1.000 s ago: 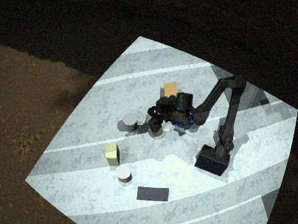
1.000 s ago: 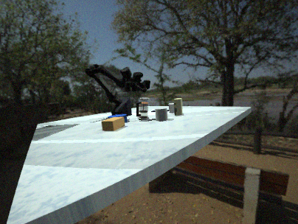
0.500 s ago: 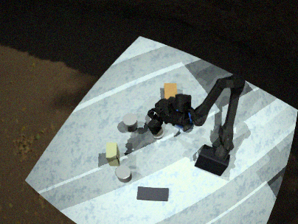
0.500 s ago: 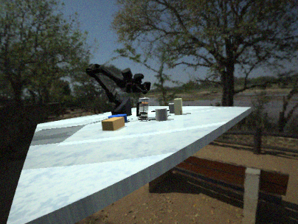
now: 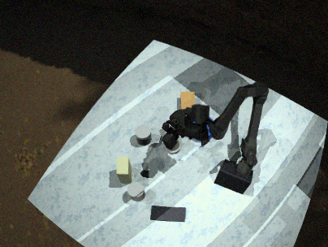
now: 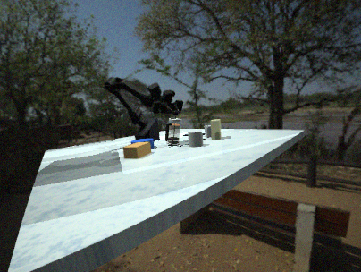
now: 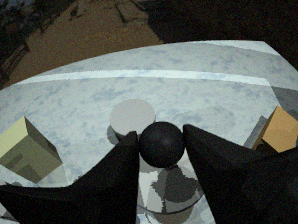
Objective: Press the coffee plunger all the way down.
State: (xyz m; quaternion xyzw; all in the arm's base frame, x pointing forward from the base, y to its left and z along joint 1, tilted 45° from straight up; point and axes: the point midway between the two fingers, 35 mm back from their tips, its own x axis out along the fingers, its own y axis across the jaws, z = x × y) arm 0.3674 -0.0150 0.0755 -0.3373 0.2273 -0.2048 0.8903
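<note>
Right now my gripper tip is 8 cm above the coffee press, 2 cm to the left of it and 2 cm past it. From my gripper tip the other things lie so: yellow block (22 cm to the left, 12 cm below, 10 cm ahead); then dark flat slab (32 cm to the left, 17 cm below, 15 cm behind).
</note>
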